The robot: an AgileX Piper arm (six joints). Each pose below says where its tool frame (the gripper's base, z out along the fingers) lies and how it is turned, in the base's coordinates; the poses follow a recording.
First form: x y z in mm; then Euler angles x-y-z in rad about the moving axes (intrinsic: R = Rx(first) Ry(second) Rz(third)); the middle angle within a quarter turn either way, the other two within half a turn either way.
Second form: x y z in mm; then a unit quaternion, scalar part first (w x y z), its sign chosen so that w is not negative. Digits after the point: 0 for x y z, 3 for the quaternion.
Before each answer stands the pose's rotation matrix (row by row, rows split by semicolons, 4 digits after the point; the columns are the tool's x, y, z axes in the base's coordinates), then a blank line. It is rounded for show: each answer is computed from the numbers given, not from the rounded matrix.
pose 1, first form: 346, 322, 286, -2.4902, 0.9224, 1.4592
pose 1, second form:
0.0673 -0.6002 0.7971; -0.8441 0.3917 0.3661; -0.5319 -0.6974 -0.4803

346, 322, 286, 0.495, -0.538, 0.672, -0.123
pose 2, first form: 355, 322, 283, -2.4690, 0.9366, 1.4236
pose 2, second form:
0.0869 -0.5861 0.8055; -0.8474 0.3817 0.3692; -0.5239 -0.7147 -0.4635

355, 322, 283, 0.501, -0.541, 0.663, -0.130
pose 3, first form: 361, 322, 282, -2.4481, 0.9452, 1.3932
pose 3, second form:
0.1035 -0.5764 0.8106; -0.8485 0.3742 0.3743; -0.5190 -0.7265 -0.4503

361, 322, 282, 0.507, -0.543, 0.656, -0.134
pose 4, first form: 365, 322, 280, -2.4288, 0.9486, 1.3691
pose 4, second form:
0.1168 -0.5710 0.8126; -0.8477 0.3691 0.3811; -0.5175 -0.7333 -0.4409

365, 322, 280, 0.511, -0.545, 0.651, -0.135
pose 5, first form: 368, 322, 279, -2.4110, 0.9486, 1.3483
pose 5, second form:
0.1286 -0.5685 0.8126; -0.8461 0.3645 0.3889; -0.5173 -0.7375 -0.4341

368, 322, 279, 0.515, -0.547, 0.646, -0.135
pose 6, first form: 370, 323, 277, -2.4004, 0.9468, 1.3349
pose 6, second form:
0.1366 -0.5681 0.8115; -0.8453 0.3604 0.3945; -0.5166 -0.7399 -0.4310

370, 323, 277, 0.516, -0.549, 0.643, -0.134
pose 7, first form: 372, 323, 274, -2.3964, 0.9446, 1.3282
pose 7, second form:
0.1408 -0.5689 0.8103; -0.8454 0.3568 0.3974; -0.5152 -0.7410 -0.4307

372, 323, 274, 0.516, -0.551, 0.642, -0.134
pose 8, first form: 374, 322, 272, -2.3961, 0.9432, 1.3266
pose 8, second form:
0.1420 -0.5698 0.8094; -0.8457 0.3551 0.3983; -0.5144 -0.7411 -0.4314

374, 322, 272, 0.516, -0.552, 0.641, -0.134
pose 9, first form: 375, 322, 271, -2.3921, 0.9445, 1.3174
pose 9, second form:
0.1469 -0.5674 0.8102; -0.8470 0.3508 0.3993; -0.5108 -0.7449 -0.4291

375, 322, 271, 0.517, -0.553, 0.639, -0.135
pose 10, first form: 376, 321, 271, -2.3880, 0.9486, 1.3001
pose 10, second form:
0.1558 -0.5616 0.8126; -0.8514 0.3408 0.3988; -0.5009 -0.7540 -0.4250

376, 321, 271, 0.518, -0.557, 0.634, -0.140
